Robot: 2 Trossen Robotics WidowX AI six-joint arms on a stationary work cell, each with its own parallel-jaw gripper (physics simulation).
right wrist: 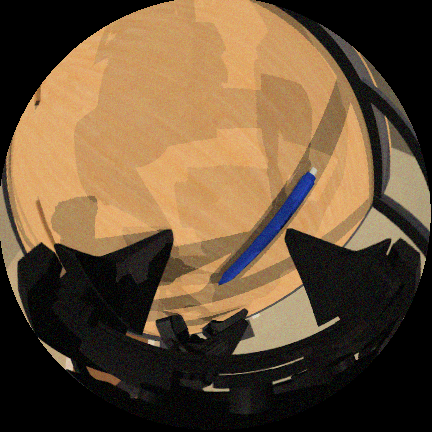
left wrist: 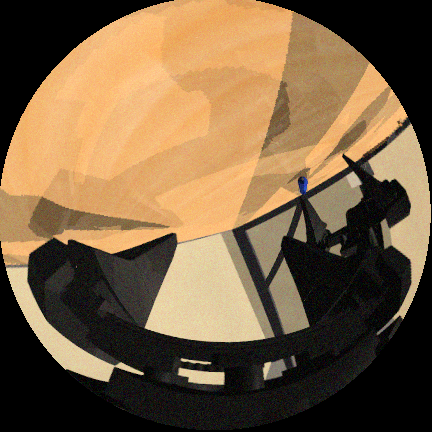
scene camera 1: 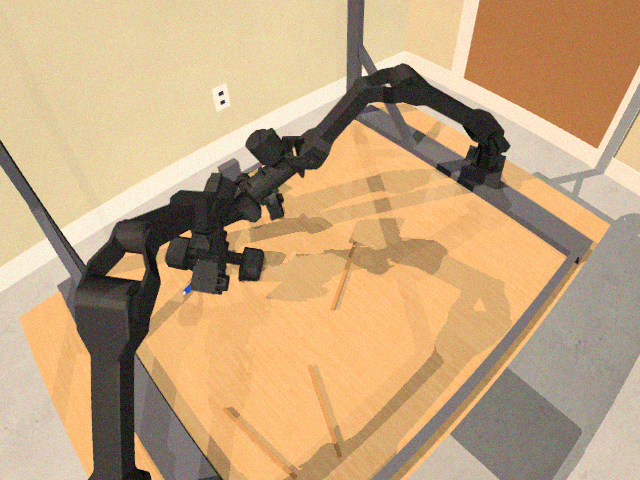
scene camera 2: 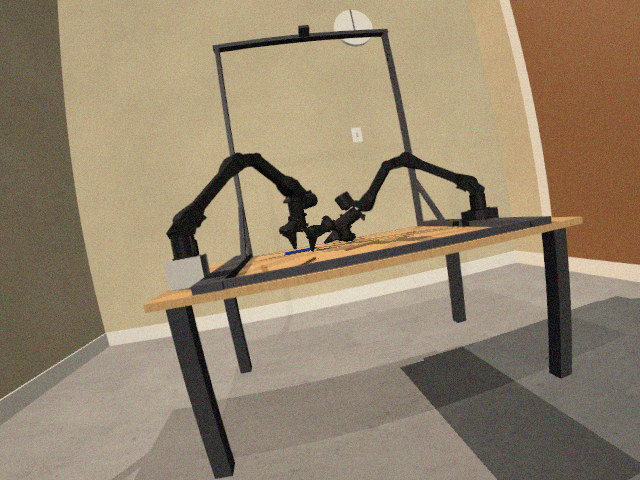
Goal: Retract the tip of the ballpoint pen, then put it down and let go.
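Pixels of known places: left gripper, fingertip midpoint: (right wrist: 245, 313) (left wrist: 230, 240) (scene camera 2: 320, 240); right gripper, fingertip midpoint: (right wrist: 230, 235) (left wrist: 320, 177) (scene camera 2: 303, 250); left arm's base, link origin: (scene camera 1: 484, 161) (scene camera 2: 479, 209); right arm's base, link origin: (scene camera 2: 186, 257).
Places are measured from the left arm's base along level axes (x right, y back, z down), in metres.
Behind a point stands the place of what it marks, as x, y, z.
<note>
A blue pen (scene camera 1: 187, 289) @(0.469, -0.615, 0.044) (scene camera 2: 297, 251) @(0.458, -0.570, 0.049) (left wrist: 303, 185) @(0.450, -0.499, 0.044) (right wrist: 270, 227) @(0.457, -0.569, 0.046) lies on the tabletop. In the right wrist view it slants between the open fingers, its pale end at the upper right and its tapered end at the lower left. Whether the writing tip is out is too small to tell. My right gripper (right wrist: 230, 235) @(0.429, -0.555, 0.047) (scene camera 2: 302, 249) @(0.429, -0.555, 0.047) is open, pointing down low over the pen, with nothing held. In scene camera 1 it hides most of the pen. My left gripper (left wrist: 230, 240) @(0.508, -0.432, 0.028) is open and empty, raised above the table to the right of the right gripper in scene camera 2.
Three thin brown strips (scene camera 1: 343, 276) @(0.195, -0.442, 0.048) (scene camera 1: 325, 410) @(0.105, -0.709, 0.048) (scene camera 1: 261, 441) @(0.177, -0.809, 0.048) lie apart on the wooden table (scene camera 1: 279, 341) @(0.243, -0.625, 0.055). The two grippers are close together. A dark frame (scene camera 2: 398, 93) @(0.391, 0.093, -0.624) rises behind the table. Arm shadows fall across the tabletop.
</note>
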